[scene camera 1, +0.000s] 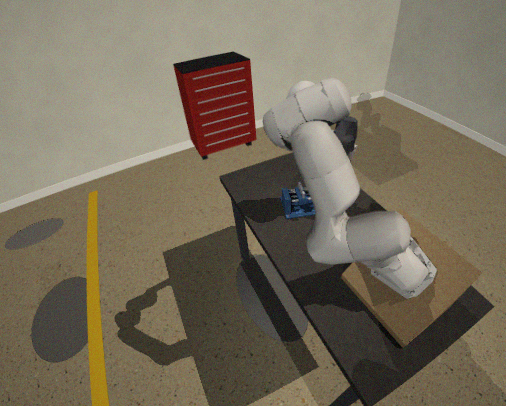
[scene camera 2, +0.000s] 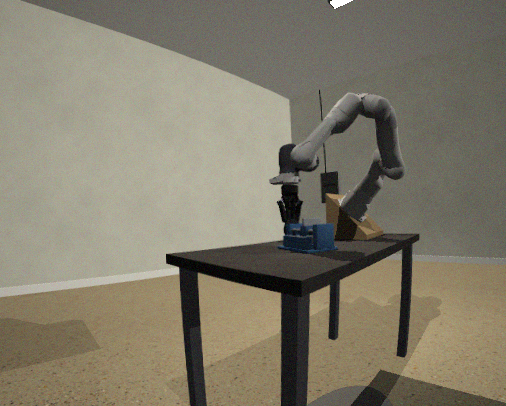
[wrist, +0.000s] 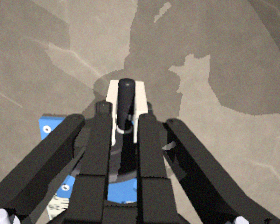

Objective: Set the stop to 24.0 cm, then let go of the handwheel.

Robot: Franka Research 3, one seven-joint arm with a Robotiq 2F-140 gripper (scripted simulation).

same spot on blue stop fixture: (scene camera 2: 323, 234) = (scene camera 1: 283, 199)
